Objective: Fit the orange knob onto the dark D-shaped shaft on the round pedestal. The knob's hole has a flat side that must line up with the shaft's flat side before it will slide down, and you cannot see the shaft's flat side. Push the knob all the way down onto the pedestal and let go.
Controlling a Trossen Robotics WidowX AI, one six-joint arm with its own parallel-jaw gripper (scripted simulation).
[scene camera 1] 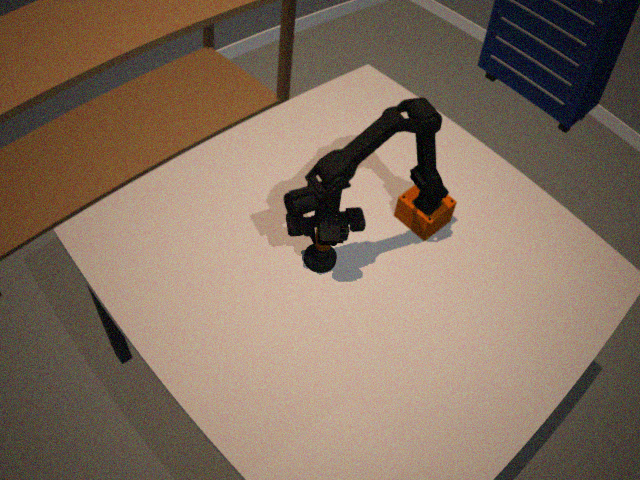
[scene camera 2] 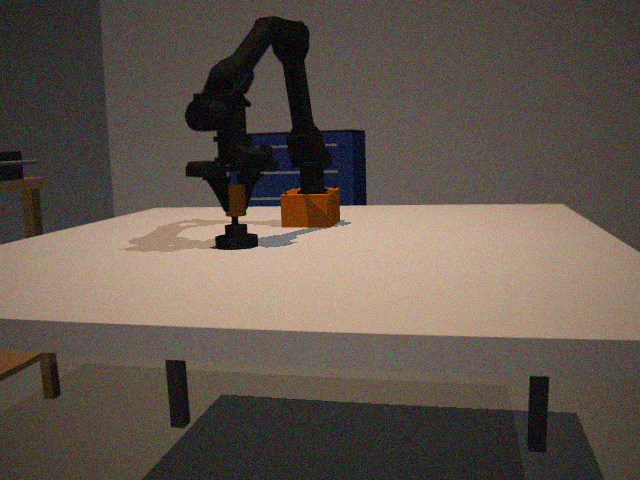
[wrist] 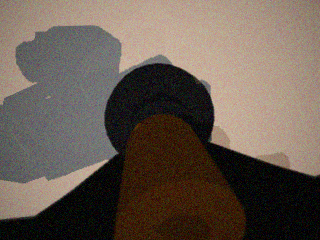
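Note:
Scene camera 2 shows my gripper (scene camera 2: 235, 210) and a dark round pedestal (scene camera 2: 236, 237). Scene camera 1 shows my gripper (scene camera 1: 323, 242) and the pedestal (scene camera 1: 317, 261). The wrist view shows my gripper (wrist: 164, 156) and the pedestal (wrist: 153, 89). My gripper carries an orange knob (wrist: 169, 178).

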